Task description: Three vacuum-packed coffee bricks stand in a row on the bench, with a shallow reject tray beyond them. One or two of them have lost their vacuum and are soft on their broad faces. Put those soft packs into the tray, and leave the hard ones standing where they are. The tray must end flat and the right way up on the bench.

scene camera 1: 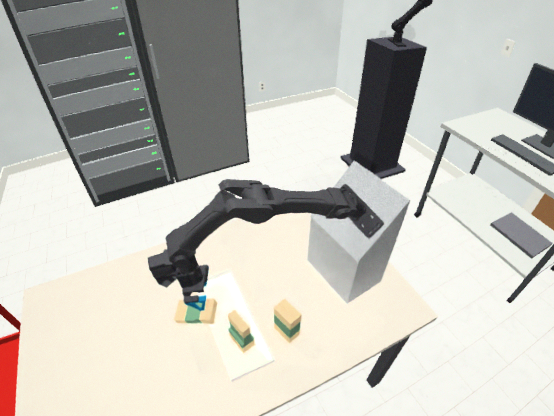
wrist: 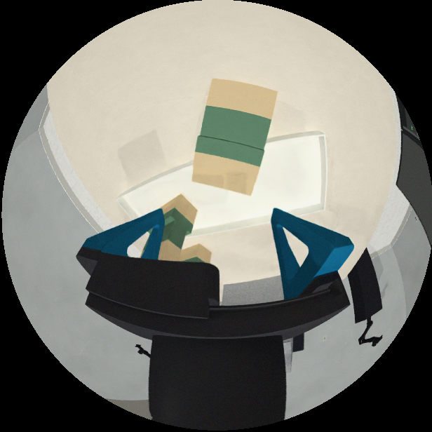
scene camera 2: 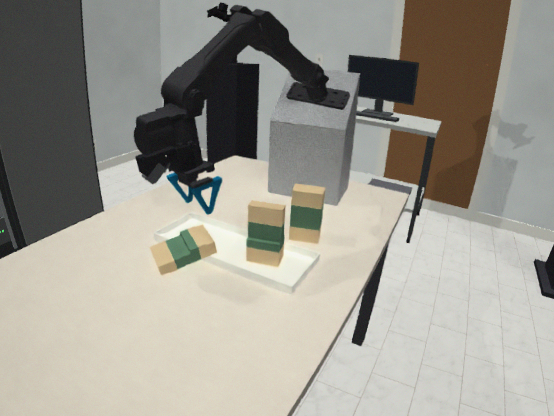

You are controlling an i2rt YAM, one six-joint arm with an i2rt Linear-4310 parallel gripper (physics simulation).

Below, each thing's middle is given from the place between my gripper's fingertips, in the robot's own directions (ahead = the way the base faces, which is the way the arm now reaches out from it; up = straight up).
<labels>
I see my gripper 120 mm above the white tray (scene camera 2: pixel 297 263), 60 mm past it and 40 mm to the right of it.
</labels>
